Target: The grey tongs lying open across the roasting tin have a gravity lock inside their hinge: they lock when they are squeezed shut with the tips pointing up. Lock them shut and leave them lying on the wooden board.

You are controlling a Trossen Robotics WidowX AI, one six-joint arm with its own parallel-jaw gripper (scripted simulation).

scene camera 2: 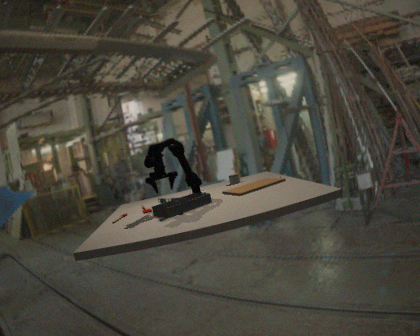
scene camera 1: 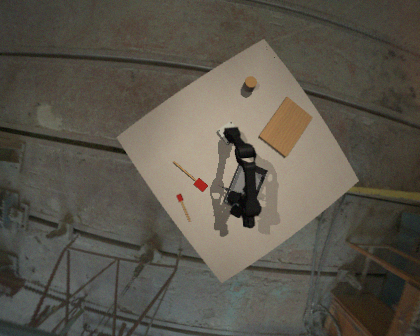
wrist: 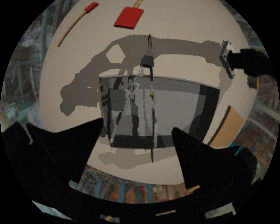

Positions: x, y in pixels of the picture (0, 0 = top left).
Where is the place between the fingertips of the gripper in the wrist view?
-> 139, 126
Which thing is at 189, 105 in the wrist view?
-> A roasting tin.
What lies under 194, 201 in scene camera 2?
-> A roasting tin.
